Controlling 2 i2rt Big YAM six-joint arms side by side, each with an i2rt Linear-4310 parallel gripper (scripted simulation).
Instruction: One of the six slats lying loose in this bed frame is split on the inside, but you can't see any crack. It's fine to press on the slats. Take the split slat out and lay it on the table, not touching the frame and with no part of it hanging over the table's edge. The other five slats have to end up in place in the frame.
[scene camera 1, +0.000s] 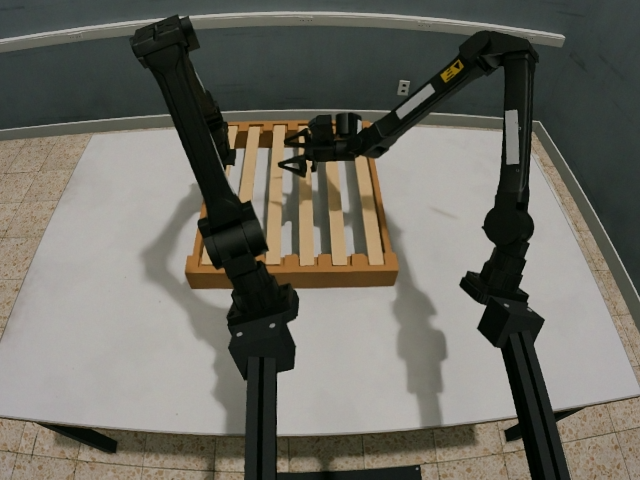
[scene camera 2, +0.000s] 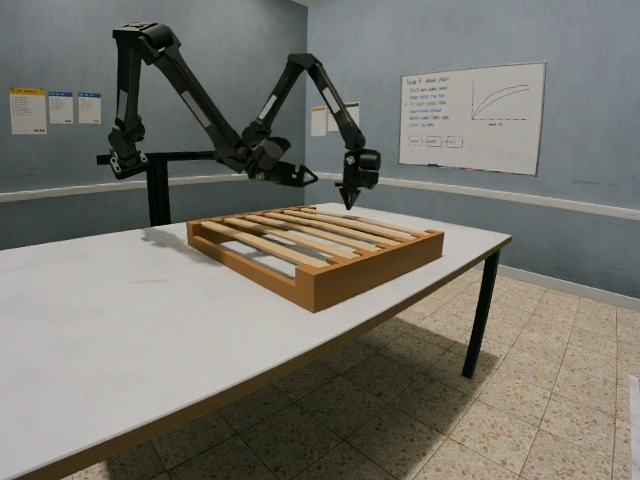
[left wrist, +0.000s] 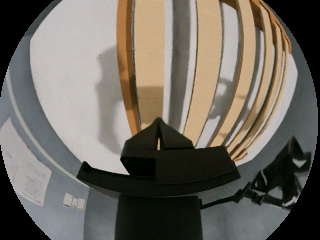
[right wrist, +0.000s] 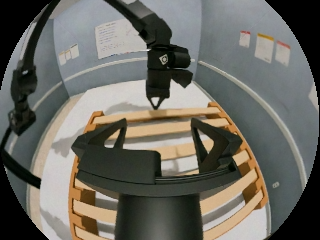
I see my left gripper, my right gripper and a bed frame.
My right gripper is seen too in the left wrist view.
